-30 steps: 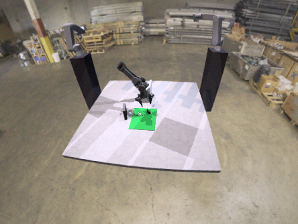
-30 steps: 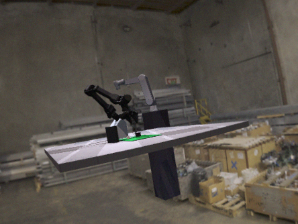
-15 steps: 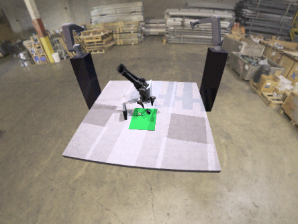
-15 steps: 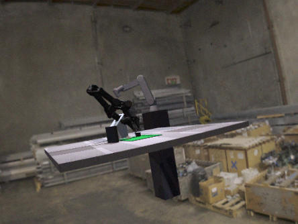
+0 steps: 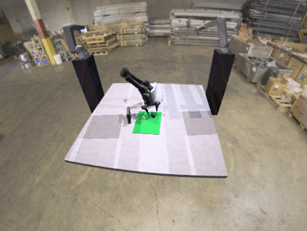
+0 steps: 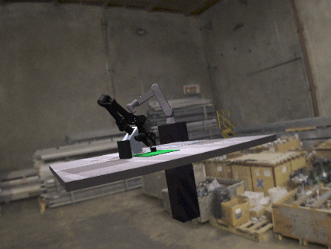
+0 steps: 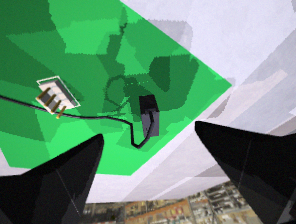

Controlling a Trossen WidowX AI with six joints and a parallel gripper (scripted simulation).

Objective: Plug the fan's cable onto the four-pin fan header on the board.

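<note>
The dark grey plug is 1 cm to the left of my gripper tip and 3 cm below it. From my gripper tip the other things lie so: green board 8 cm ahead, 4 cm to the right, 6 cm below; then black fan 5 cm ahead, 22 cm to the right, 1 cm above; then white fan header 2 cm ahead, 9 cm to the right, 5 cm below.
</note>
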